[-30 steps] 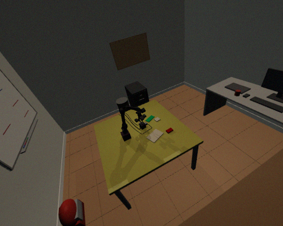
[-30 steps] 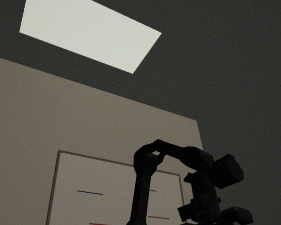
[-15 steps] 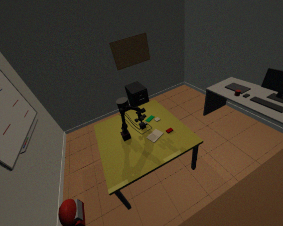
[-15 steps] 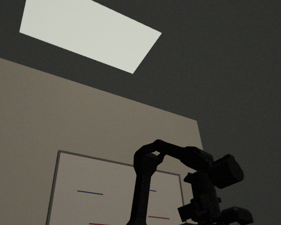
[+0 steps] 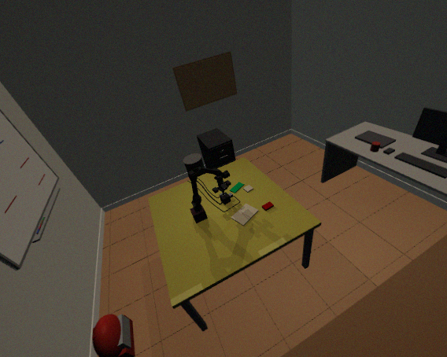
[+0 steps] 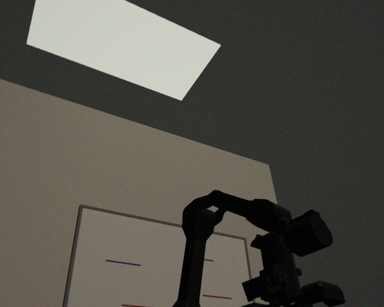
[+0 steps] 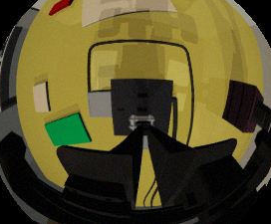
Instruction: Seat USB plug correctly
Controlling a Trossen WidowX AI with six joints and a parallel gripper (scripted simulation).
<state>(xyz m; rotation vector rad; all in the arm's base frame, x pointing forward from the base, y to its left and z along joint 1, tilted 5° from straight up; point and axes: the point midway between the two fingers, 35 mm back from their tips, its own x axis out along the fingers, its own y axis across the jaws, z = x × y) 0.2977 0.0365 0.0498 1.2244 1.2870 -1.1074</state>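
Right now the pale grey socket is 1 cm to the left of my gripper tip and 4 cm below it. From my gripper tip the other things lie so: red block: 27 cm ahead, 34 cm to the right, 10 cm below; then green card: 20 cm ahead, 9 cm to the left, 11 cm below.
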